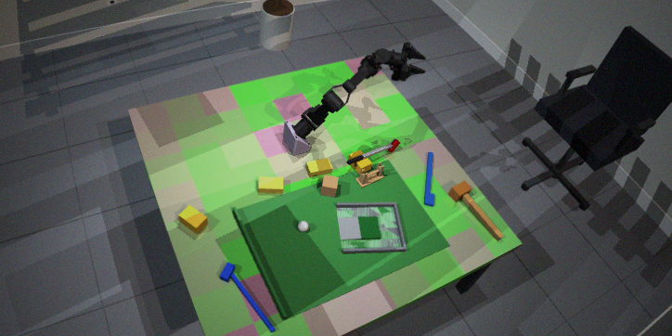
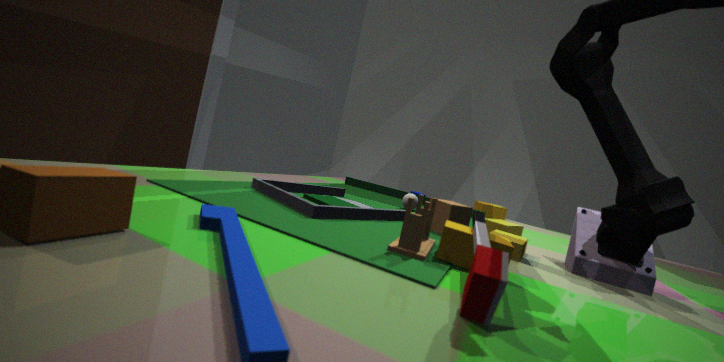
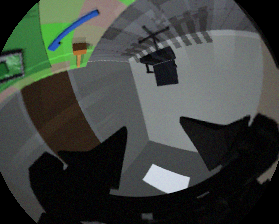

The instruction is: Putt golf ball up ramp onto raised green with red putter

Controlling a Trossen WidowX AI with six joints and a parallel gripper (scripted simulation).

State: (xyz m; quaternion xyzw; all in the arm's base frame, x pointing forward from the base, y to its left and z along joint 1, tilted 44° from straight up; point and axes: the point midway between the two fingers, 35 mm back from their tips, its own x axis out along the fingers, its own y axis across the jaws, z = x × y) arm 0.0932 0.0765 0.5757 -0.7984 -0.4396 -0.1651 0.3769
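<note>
Right now the red putter is 380 mm below my gripper tip, 200 mm to the right of it and 90 mm ahead of it. The rest, counted from my gripper tip: wooden stand 390 mm below, 270 mm to the right, 190 mm ahead; then white golf ball 640 mm to the right, 400 mm below, 330 mm ahead; then tan cube 460 mm to the right, 390 mm below, 190 mm ahead.
</note>
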